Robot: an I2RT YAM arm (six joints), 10 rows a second.
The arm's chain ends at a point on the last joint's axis. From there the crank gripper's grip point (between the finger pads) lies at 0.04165 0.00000 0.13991 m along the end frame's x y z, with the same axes.
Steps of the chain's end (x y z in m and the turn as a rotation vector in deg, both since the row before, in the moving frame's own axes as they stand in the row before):
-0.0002, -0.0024, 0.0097, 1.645, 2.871, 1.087
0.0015, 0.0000, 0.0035, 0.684, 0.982, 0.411
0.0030, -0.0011, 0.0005, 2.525, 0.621, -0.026
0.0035, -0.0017, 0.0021, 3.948, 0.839, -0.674
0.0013, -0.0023, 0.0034, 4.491, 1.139, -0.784
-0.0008, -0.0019, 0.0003, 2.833, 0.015, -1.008
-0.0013, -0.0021, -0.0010, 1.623, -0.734, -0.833
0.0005, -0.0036, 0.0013, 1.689, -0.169, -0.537
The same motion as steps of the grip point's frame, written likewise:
0.0068, -0.0055, 0.0074, 1.645, 2.871, 1.087
0.0039, -0.0014, 0.0028, 0.684, 0.982, 0.411
0.0045, -0.0073, -0.0001, 2.525, 0.621, -0.026
0.0055, -0.0118, 0.0011, 3.948, 0.839, -0.674
0.0040, -0.0138, 0.0021, 4.491, 1.139, -0.784
-0.0008, -0.0095, 0.0001, 2.833, 0.015, -1.008
-0.0031, -0.0067, -0.0005, 1.623, -0.734, -0.833
0.0001, -0.0081, 0.0014, 1.689, -0.169, -0.537

